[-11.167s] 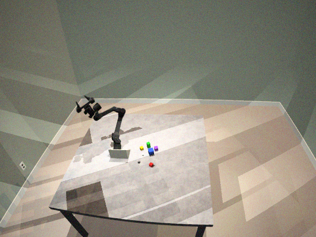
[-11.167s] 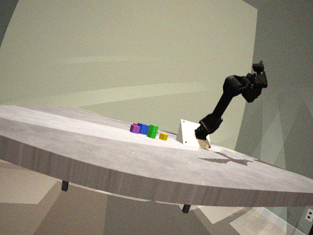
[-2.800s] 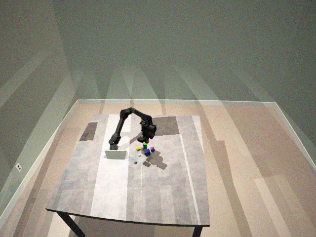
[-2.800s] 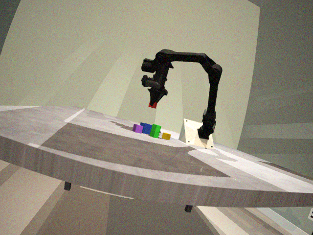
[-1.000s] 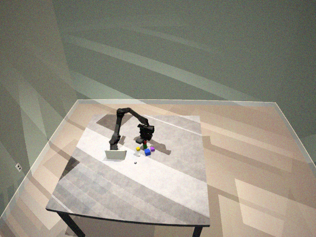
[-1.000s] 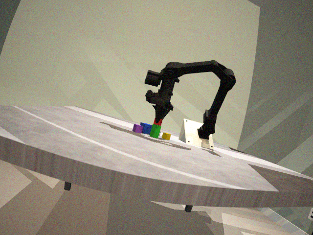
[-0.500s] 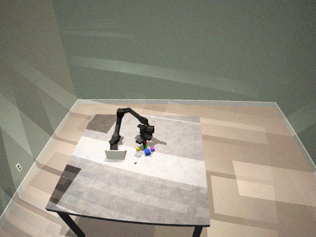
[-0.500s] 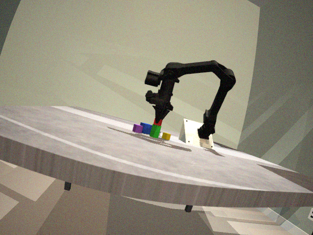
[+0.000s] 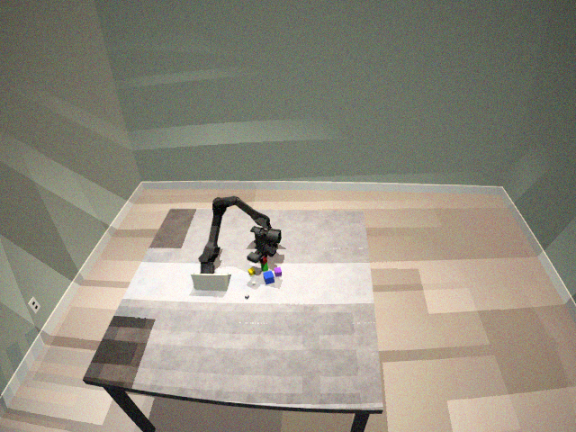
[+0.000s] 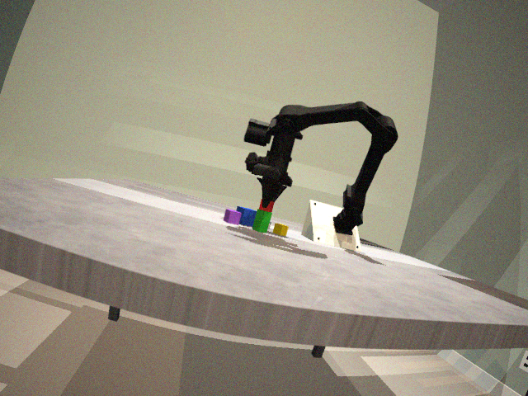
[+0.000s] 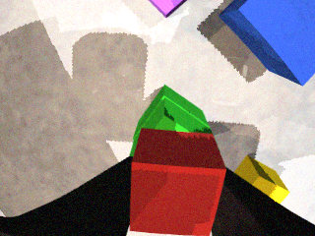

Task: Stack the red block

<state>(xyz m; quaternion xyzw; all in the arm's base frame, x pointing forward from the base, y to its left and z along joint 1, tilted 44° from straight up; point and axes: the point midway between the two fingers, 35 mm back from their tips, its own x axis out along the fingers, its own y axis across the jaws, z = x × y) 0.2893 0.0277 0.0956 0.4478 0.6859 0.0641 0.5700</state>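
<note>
Right now my gripper tip is 10 mm below the red block. Round my gripper tip: purple block: 70 mm ahead, 50 mm below, 40 mm to the right; then blue block: 80 mm to the right, 40 mm below, 30 mm ahead; then yellow block: 70 mm behind, 50 mm below, 30 mm to the right.
</note>
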